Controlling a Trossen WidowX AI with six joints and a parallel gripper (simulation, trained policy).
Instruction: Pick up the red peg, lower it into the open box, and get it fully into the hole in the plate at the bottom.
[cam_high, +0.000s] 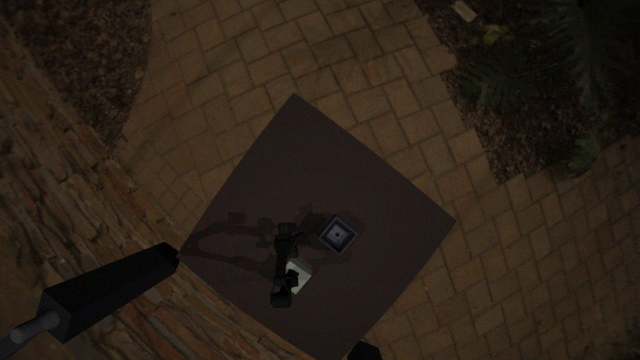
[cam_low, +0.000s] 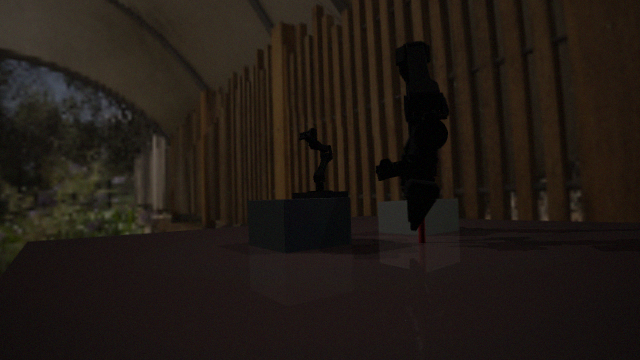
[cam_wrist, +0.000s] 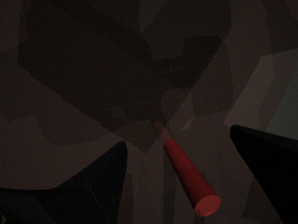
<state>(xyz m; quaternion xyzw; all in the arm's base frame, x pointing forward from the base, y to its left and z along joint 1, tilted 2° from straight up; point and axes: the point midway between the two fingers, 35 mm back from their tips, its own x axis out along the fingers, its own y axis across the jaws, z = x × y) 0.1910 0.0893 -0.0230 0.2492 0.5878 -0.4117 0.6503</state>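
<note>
My gripper tip is 2 cm to the right of the red peg, 1 cm below it and 1 cm past it. The rest, counted from my gripper tip: dark box: 19 cm to the right, 14 cm ahead, 1 cm below; then grey plate: 19 cm to the right, 14 cm ahead, 1 cm above.
</note>
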